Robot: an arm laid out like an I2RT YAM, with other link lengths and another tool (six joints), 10 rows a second.
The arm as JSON. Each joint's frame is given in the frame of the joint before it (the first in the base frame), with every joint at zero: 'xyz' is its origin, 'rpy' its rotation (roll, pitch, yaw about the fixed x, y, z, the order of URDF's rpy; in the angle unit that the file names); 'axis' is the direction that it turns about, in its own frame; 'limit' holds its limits. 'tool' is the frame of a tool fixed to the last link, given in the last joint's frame.
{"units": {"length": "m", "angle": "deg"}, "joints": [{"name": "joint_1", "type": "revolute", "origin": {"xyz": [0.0, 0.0, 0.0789], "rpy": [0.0, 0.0, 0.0]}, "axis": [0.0, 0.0, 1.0], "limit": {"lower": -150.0, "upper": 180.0}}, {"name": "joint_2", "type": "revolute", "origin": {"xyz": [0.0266, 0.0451, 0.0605], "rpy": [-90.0, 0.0, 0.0]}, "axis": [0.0, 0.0, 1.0], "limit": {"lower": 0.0, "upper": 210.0}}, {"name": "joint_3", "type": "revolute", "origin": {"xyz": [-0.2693, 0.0, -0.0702], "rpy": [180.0, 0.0, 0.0]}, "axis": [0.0, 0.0, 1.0], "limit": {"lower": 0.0, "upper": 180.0}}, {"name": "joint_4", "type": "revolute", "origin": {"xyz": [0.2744, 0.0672, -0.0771], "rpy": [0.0, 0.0, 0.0]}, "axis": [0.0, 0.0, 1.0], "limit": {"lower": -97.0, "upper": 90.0}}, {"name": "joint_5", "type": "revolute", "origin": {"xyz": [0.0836, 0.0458, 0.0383], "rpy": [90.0, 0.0, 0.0]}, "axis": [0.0, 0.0, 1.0], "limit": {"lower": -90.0, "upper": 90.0}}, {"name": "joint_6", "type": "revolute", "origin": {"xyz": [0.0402, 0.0, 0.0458], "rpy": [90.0, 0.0, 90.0]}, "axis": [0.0, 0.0, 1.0], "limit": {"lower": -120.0, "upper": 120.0}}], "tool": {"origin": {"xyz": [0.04, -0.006, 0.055], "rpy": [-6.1, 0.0, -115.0]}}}
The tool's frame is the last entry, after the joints.
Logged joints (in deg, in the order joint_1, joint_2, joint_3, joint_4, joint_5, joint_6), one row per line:
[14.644, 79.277, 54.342, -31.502, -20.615, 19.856]
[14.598, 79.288, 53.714, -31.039, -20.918, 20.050]
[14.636, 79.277, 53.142, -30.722, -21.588, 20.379]
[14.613, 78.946, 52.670, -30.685, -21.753, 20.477]
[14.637, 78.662, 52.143, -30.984, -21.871, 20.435]
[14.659, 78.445, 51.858, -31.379, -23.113, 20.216]
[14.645, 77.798, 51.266, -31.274, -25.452, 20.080]
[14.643, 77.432, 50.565, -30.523, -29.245, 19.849]
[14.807, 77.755, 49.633, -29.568, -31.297, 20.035]
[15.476, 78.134, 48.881, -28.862, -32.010, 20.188]
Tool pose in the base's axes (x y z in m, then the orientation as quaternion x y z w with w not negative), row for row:
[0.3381, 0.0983, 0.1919, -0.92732, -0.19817, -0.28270, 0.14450]
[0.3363, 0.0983, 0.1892, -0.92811, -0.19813, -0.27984, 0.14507]
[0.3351, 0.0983, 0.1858, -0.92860, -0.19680, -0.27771, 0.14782]
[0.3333, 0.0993, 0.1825, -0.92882, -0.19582, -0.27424, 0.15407]
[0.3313, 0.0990, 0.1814, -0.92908, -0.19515, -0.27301, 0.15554]
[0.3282, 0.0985, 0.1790, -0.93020, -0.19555, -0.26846, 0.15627]
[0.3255, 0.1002, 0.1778, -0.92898, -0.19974, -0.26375, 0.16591]
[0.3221, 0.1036, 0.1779, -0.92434, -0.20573, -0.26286, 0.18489]
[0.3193, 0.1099, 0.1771, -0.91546, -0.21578, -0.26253, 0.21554]
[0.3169, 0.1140, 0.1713, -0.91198, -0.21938, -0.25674, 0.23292]
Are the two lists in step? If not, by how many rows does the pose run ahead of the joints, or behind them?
The pose runs 1 row behind the joints: the pose in row i belongs to the joints in row i - 1.
